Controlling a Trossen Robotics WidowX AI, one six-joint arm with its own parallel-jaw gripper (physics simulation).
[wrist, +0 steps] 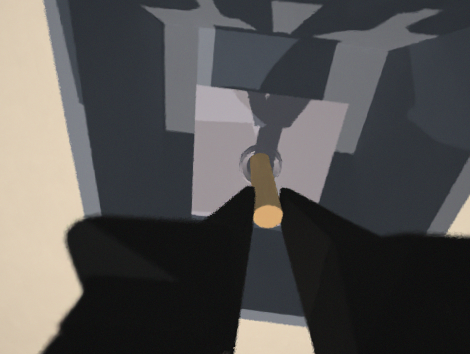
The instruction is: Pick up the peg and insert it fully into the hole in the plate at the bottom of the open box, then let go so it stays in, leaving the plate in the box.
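Places are measured from the arm's base along level axes (x ahead, y left, z up), in millimetres.
Pixels of known places: gripper, fingertip midpoint: [266, 195].
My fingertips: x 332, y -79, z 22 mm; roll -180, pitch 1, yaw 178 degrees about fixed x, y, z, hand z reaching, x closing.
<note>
Ahead of a thing's pixels: the offset from my fingertips to its top centre. "pt": to the spot under its first point. Level surfaces: height alone.
The tan peg {dx +1, dy -1, dz +14 mm} [265, 184] is held between the black fingertips of my gripper [266, 195], which is shut on it. The peg's near round end faces the camera and its far end points at the hole. The pale square plate {dx +1, dy -4, dz -31 mm} [220, 160] lies at the bottom of the dark open box {dx +1, dy -4, dz +6 mm} [130, 170]. The hole's ring {pt dx +12, dy -5, dz -33 mm} [244, 165] shows around the peg's far end, which overlaps the hole in view. Whether the tip is inside the hole or above it I cannot tell. The plate's near edge is partly hidden by the left finger.
The box's left wall rim {pt dx +90, dy -38, dz +6 mm} [71, 120] and its near rim {pt dx -9, dy +88, dz +6 mm} [272, 318] show at the sides of the view. A cream table top {dz -92 mm} [30, 150] lies outside the box. Shadows of the arm fall across the box floor and the plate.
</note>
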